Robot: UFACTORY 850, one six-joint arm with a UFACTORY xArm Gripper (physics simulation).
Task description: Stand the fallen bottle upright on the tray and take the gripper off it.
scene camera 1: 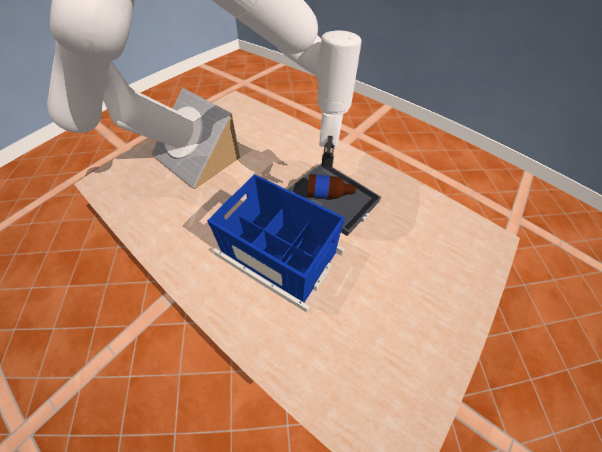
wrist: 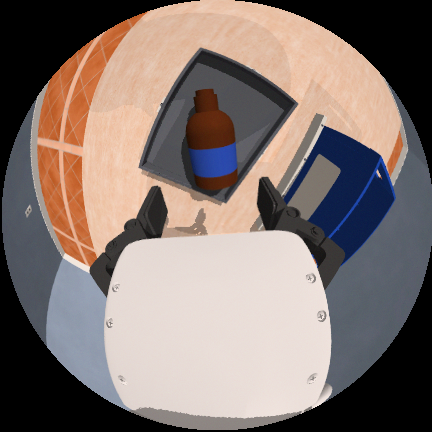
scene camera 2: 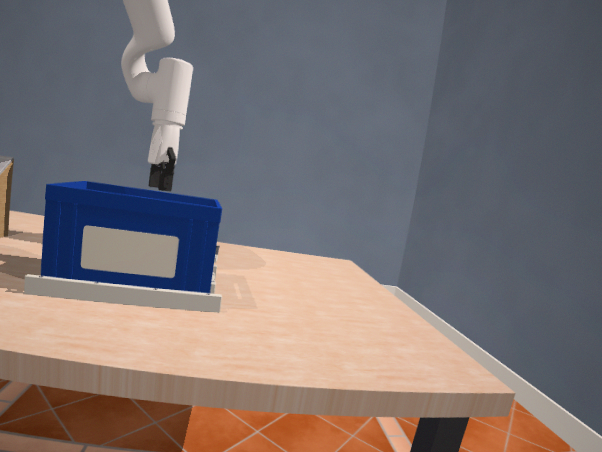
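A brown bottle (scene camera 1: 337, 188) (wrist: 212, 145) with a blue label lies on its side on the dark grey tray (scene camera 1: 363, 212) (wrist: 265, 150). In the wrist view its neck points away from my gripper and its base lies near the tray's near corner. My gripper (scene camera 1: 327, 165) (scene camera 2: 161, 189) (wrist: 209, 193) is open, with nothing between its fingers. It points down and hangs above the tray's edge, near the base end of the bottle and apart from it. In scene camera 2 the bottle and the tray are hidden behind the blue crate.
A blue crate (scene camera 1: 295, 267) (scene camera 2: 65, 235) (wrist: 357, 185) with divided compartments stands close beside the tray, with pale rails (scene camera 1: 260, 280) (scene camera 2: 122, 295) (wrist: 305, 157) along its foot. The arm's wedge-shaped base mount (scene camera 1: 217, 150) stands at the table's far left in scene camera 1.
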